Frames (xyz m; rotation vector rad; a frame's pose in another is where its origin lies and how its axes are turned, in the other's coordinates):
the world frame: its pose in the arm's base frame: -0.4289 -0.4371 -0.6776 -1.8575 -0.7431 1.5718
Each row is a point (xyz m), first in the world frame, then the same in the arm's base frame.
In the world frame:
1: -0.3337 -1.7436 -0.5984
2: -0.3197 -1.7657 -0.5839
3: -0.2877 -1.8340 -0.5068
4: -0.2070 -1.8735 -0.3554
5: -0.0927 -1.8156 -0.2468
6: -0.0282 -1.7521 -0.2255
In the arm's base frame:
1: 0.0401 0.4384 0.9108
2: 0.0269 0.4647 0.9161
3: -0.0475 0.5404 0.9355
4: -0.1869 0.6386 0.8919
5: -0.2750 0.6928 0.7596
6: -0.2839 0.6995 0.6673

